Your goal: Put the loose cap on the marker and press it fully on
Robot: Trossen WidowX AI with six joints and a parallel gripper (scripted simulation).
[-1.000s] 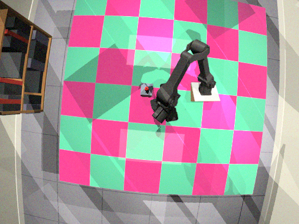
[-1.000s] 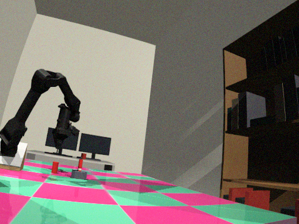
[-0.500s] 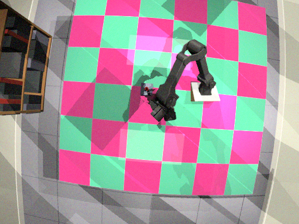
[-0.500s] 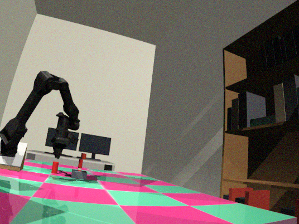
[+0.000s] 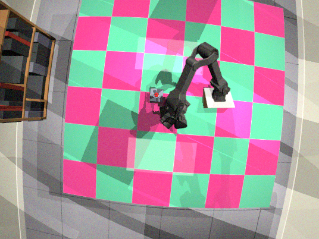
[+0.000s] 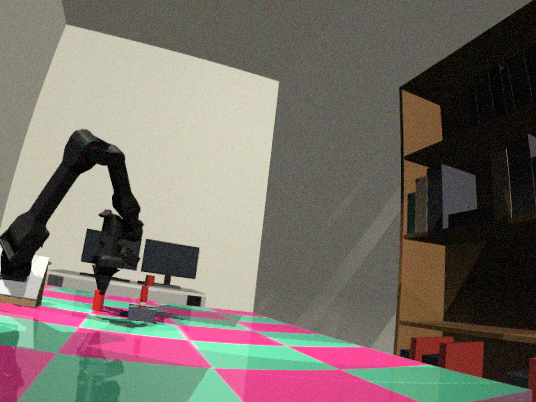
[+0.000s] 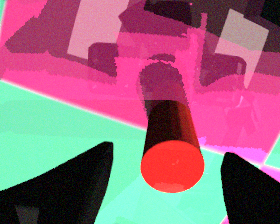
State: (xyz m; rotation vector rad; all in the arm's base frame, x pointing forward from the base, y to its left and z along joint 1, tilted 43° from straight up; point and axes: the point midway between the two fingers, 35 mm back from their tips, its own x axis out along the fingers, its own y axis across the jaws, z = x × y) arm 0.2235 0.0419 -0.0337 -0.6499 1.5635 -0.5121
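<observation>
Right now my gripper tip is 20 mm above the red cap. The rest, counted from my gripper tip: dark grey holder block: 100 mm ahead, 80 mm to the right, 30 mm below.
</observation>
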